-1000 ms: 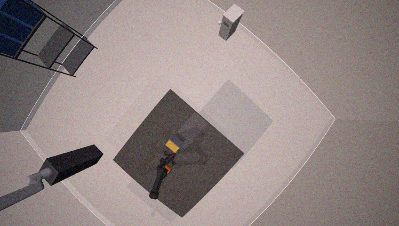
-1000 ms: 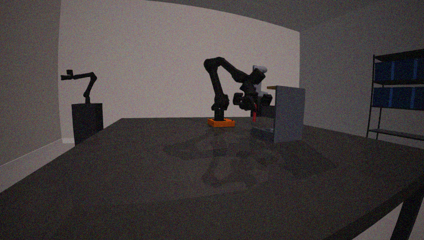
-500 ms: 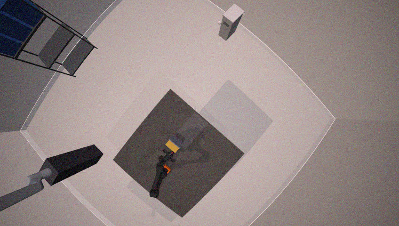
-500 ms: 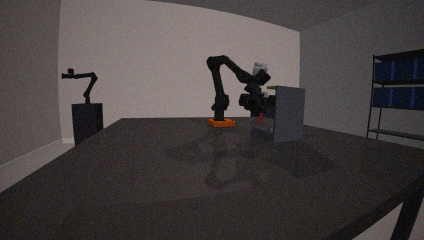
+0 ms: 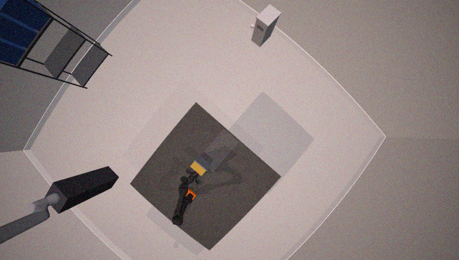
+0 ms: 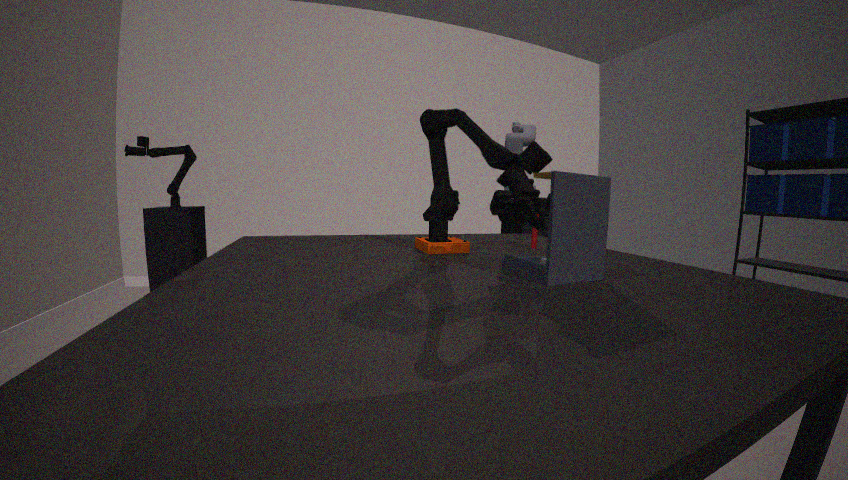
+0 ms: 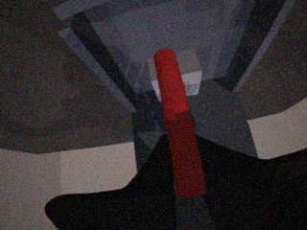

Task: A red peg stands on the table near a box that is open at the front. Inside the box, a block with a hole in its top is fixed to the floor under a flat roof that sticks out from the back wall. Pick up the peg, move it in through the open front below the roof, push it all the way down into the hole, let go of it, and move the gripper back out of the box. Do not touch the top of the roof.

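The yellow roof lies 6 cm ahead of my gripper tip, 2 cm to the left of it and 11 cm above it. The rest, counted from my gripper tip: red peg 3 cm behind, 1 cm below.
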